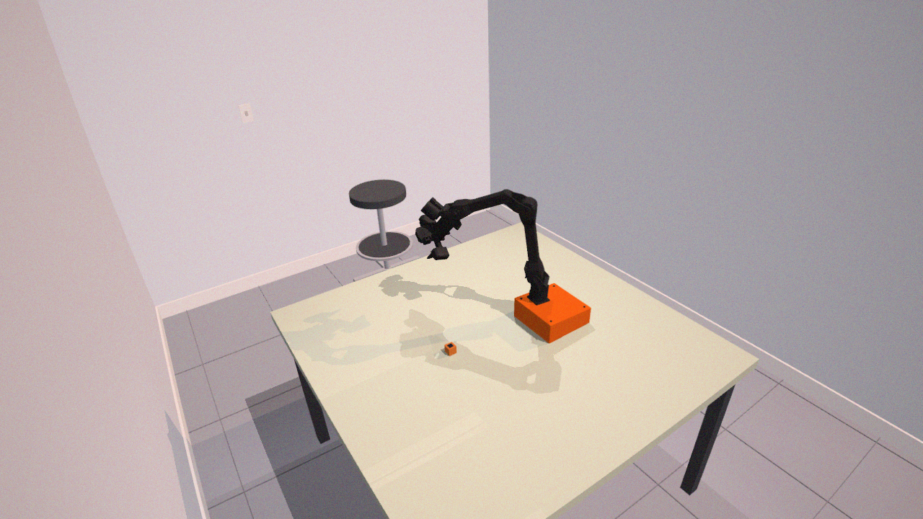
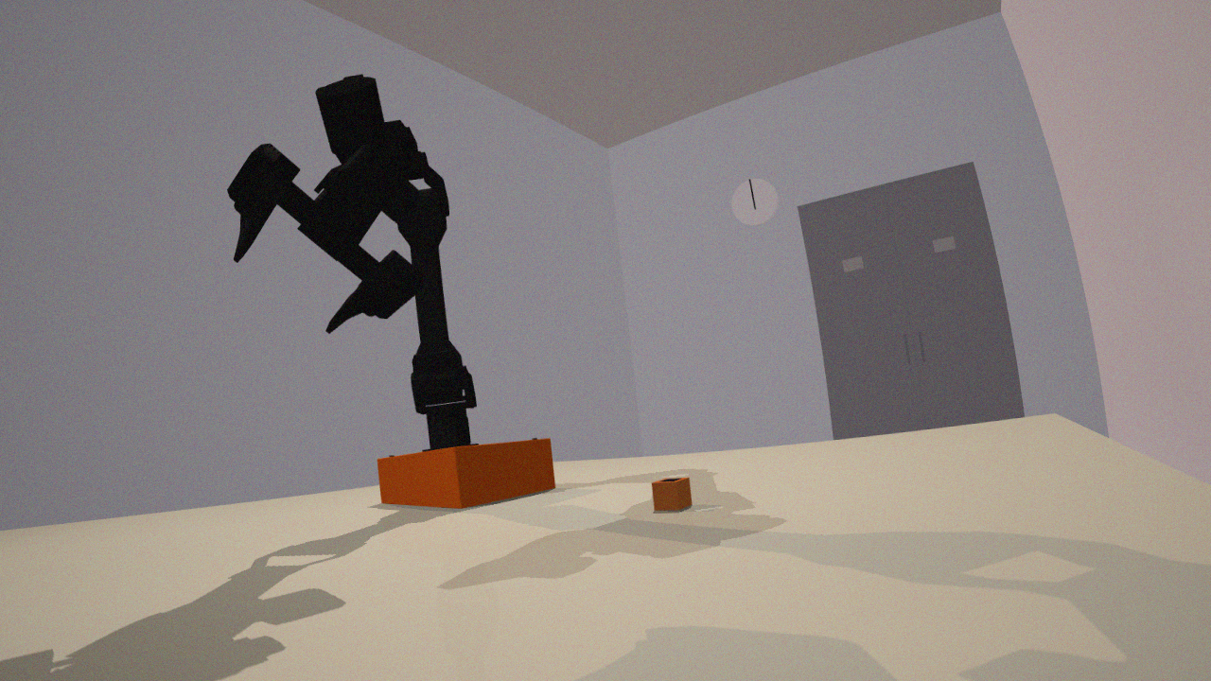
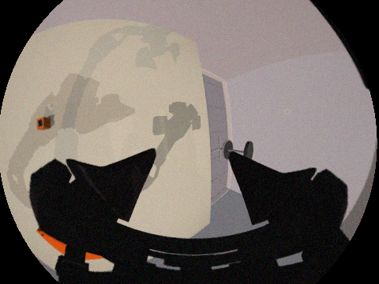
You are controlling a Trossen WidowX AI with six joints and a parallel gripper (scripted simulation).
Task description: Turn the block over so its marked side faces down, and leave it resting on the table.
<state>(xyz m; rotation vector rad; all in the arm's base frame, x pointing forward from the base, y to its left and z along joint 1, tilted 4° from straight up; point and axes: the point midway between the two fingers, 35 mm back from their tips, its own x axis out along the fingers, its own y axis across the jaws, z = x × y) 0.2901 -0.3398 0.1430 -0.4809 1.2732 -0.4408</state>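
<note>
Right now the orange block is 90 mm ahead of my gripper tip, 360 mm to the left of it and 200 mm below it.
</note>
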